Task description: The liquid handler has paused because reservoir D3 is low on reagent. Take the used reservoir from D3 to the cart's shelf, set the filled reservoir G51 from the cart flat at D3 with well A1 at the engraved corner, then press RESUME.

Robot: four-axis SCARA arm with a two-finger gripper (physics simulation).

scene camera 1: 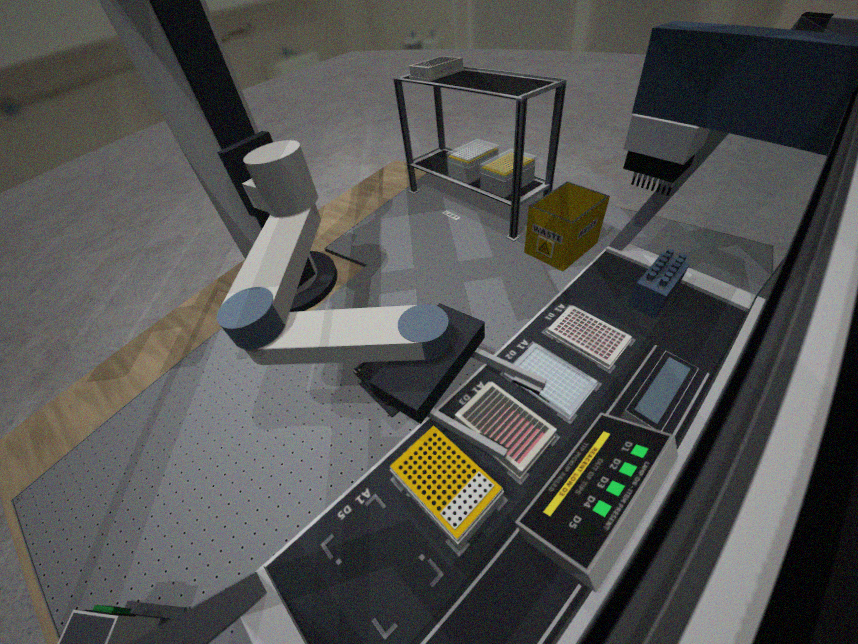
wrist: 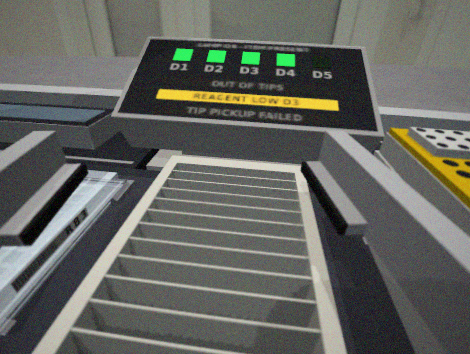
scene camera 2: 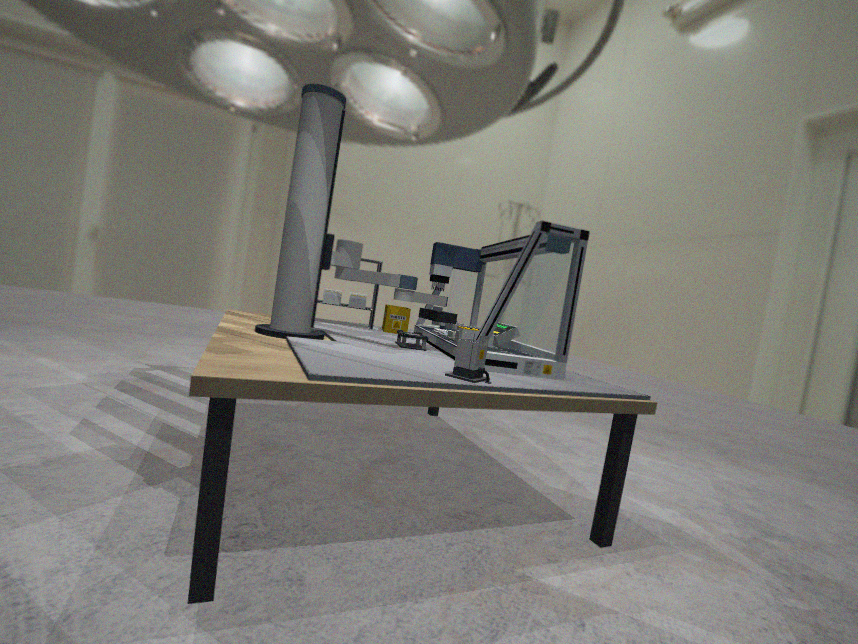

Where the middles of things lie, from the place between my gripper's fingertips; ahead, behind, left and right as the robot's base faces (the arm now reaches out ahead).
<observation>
Now: the clear well plate [scene camera 1: 567, 387] 110 mm to the left of my hand and 50 mm below it. The rest, counted from my hand: yellow bin [scene camera 1: 563, 225] (540 mm to the left, 140 mm behind, 40 mm below).
</observation>
